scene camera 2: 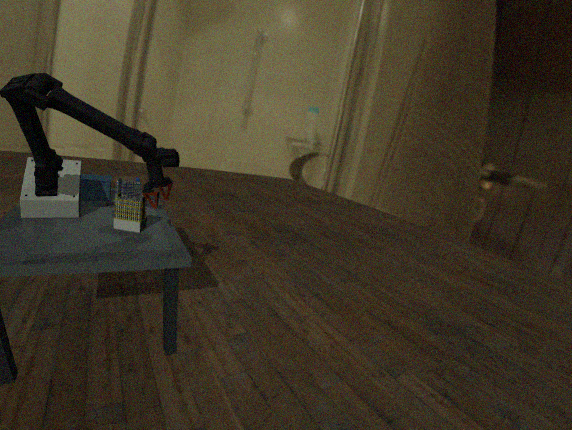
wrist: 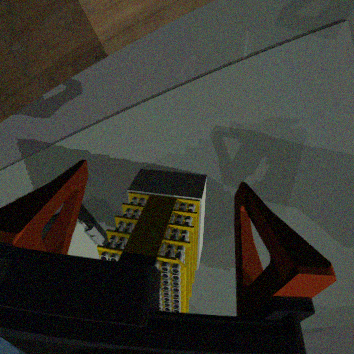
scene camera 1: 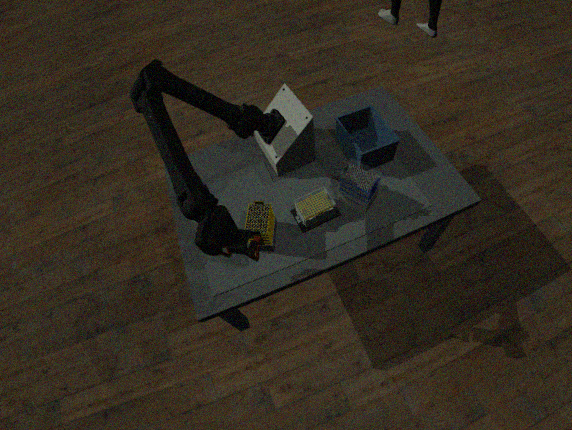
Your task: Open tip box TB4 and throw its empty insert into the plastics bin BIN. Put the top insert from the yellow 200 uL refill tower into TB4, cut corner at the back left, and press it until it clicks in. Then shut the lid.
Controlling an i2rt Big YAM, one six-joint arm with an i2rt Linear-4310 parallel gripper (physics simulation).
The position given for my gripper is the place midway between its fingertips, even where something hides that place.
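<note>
My gripper (scene camera 1: 243, 257), open, holding nothing. Wrist view: gripper (wrist: 163, 177), plus a tip box TB4 (wrist: 87, 233).
</note>
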